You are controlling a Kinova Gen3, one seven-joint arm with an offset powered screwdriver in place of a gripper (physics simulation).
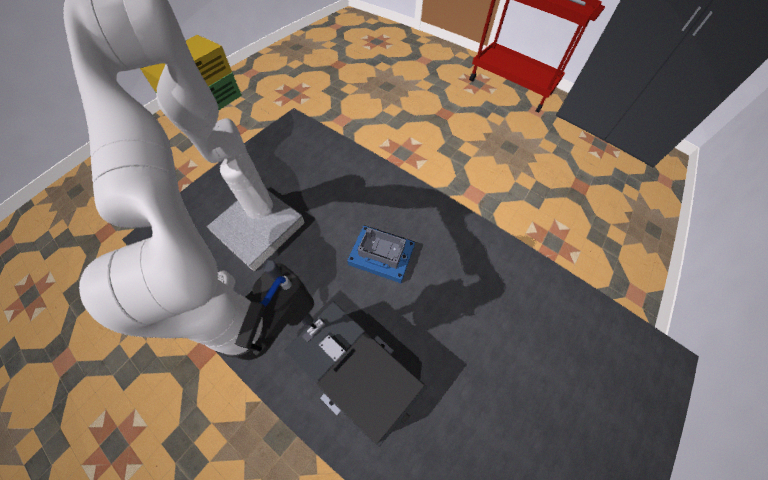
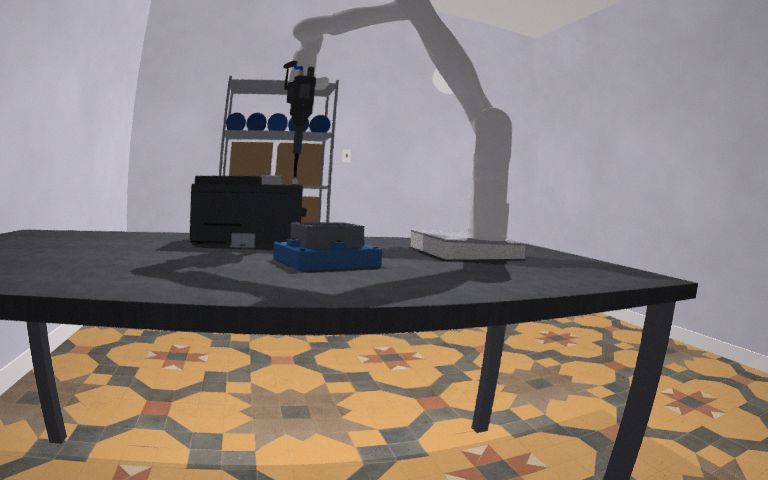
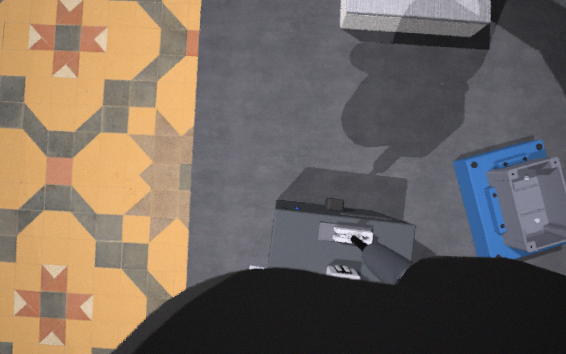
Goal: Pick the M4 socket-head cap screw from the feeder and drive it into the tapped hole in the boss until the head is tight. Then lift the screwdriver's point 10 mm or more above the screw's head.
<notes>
The pictures show: a blue fixture, a dark screw feeder and a silver pick-up block.
</notes>
